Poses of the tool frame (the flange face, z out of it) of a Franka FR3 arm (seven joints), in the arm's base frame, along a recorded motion.
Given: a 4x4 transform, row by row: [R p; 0 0 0 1], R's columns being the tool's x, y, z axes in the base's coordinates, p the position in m. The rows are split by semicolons.
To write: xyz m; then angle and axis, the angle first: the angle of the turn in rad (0 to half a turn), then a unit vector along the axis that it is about. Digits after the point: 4 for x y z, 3 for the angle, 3 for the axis.
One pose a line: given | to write
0.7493, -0.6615, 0.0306, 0.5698; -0.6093, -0.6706, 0.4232, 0.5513; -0.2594, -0.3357, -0.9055, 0.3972; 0, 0, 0, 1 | 0.5698, 0.5513, 0.3972, 2.722, -0.932, 0.356, 0.064
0.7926, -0.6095, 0.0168, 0.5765; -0.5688, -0.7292, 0.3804, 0.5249; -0.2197, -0.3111, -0.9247, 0.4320; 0, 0, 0, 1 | 0.5765, 0.5249, 0.4320, 2.767, -0.945, 0.323, 0.056
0.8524, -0.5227, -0.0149, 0.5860; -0.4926, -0.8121, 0.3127, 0.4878; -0.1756, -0.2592, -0.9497, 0.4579; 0, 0, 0, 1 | 0.5860, 0.4878, 0.4579, 2.840, -0.961, 0.270, 0.051
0.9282, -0.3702, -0.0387, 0.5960; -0.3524, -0.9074, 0.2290, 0.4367; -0.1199, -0.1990, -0.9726, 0.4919; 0, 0, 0, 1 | 0.5960, 0.4367, 0.4919, 2.922, -0.982, 0.186, 0.041
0.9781, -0.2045, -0.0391, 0.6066; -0.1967, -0.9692, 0.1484, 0.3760; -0.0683, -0.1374, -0.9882, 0.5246; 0, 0, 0, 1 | 0.6066, 0.3760, 0.5246, 2.997, -0.994, 0.101, 0.027
